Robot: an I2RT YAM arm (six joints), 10 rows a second.
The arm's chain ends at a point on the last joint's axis. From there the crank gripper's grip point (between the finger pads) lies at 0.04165 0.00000 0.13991 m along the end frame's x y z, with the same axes.
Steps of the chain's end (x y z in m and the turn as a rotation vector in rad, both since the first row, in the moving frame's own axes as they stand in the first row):
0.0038, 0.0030, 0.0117, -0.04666, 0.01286, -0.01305
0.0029, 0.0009, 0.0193, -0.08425, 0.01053, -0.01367
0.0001, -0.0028, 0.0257, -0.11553, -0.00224, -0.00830
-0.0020, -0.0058, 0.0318, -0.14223, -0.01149, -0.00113
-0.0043, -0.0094, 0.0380, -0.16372, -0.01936, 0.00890
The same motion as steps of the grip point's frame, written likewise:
0.0056, 0.0090, 0.0110, -0.04666, 0.01286, -0.01305
0.0044, 0.0121, 0.0184, -0.08425, 0.01053, -0.01367
-0.0001, 0.0130, 0.0249, -0.11553, -0.00224, -0.00830
-0.0036, 0.0140, 0.0309, -0.14223, -0.01149, -0.00113
-0.0071, 0.0138, 0.0369, -0.16372, -0.01936, 0.00890

